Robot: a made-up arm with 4 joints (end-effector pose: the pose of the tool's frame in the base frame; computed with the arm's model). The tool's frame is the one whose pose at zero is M. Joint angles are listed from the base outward.
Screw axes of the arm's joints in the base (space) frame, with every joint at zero. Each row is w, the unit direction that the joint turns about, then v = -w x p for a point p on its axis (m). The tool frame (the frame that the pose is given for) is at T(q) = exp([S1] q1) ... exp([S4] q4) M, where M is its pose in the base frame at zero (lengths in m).
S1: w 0 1 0 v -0.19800 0.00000 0.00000
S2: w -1 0 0 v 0.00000 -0.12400 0.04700
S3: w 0 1 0 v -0.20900 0.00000 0.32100
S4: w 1 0 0 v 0.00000 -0.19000 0.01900
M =
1 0 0 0.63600
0 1 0 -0.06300
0 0 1 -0.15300
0 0 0 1
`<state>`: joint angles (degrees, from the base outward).
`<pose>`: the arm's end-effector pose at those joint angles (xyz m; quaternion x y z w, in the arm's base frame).
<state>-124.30 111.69 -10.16 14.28</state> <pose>-0.4915 -0.1209 0.7065 -0.4194 -0.6000 -0.6248 0.2715</pose>
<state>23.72 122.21 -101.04 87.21</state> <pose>0.5384 0.5080 -0.3010 -0.0337 0.3164 0.7699 0.5532</pose>
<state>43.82 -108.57 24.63 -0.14</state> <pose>0.2888 0.4377 -0.1604 0.8000 0.3285 -0.1349 0.4836</pose>
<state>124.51 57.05 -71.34 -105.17</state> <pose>-0.3642 0.2602 -0.4845 -0.5841 -0.1368 0.5997 0.5297</pose>
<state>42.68 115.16 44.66 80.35</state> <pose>0.3213 -0.3106 0.1946 -0.3947 0.2734 -0.2500 0.8408</pose>
